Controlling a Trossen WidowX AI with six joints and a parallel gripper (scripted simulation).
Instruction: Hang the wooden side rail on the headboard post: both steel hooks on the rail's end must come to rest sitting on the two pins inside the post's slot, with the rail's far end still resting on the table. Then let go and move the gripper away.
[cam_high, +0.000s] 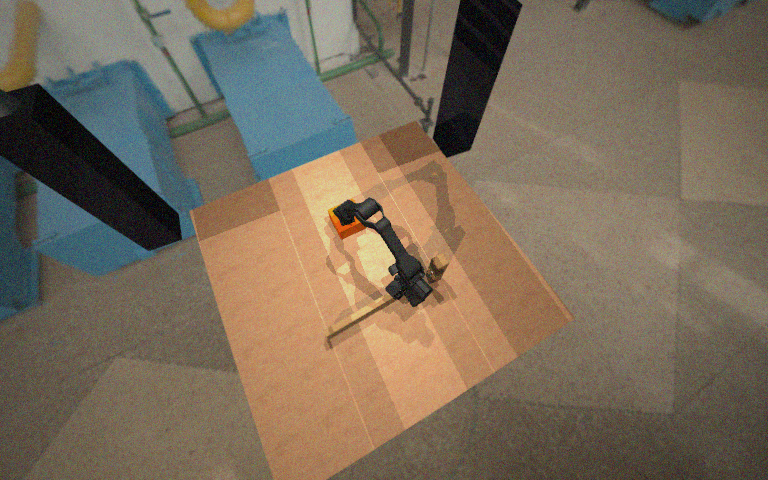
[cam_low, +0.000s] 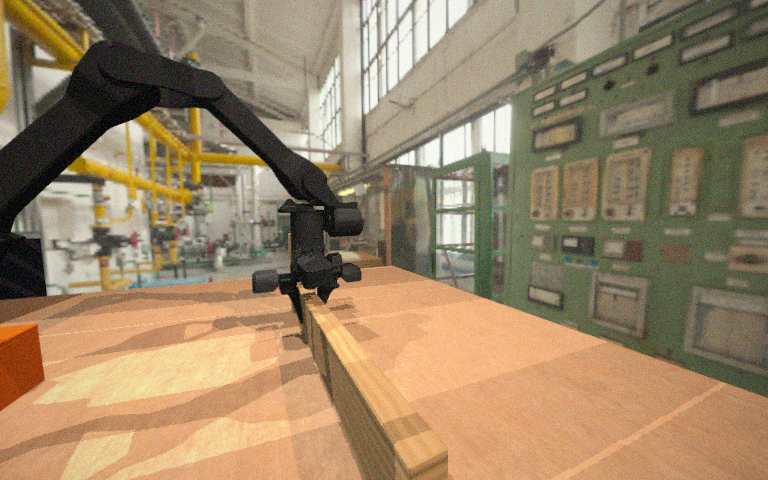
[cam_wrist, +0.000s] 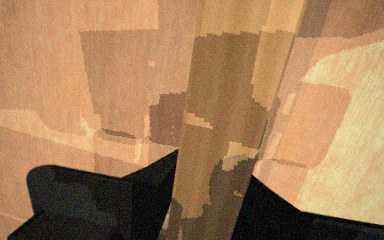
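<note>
My gripper tip is now 140 mm to the right of the wooden headboard post, 60 mm below it and 10 mm past it.
</note>
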